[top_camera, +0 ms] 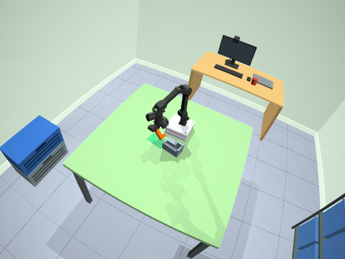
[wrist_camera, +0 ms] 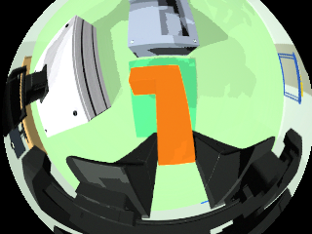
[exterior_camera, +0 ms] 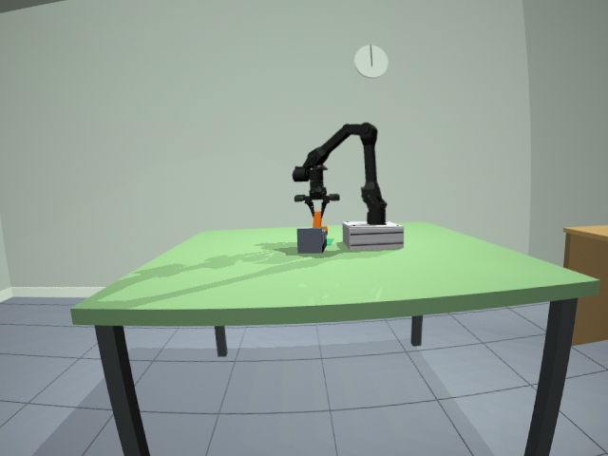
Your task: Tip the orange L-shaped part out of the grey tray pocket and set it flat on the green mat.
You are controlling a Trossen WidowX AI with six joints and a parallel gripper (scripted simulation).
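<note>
Right now the green mat is 11 cm below my gripper tip and 2 cm to the left of it. Round my gripper tip: orange L-shaped part: 4 cm to the left, 3 cm below, 1 cm behind.
</note>
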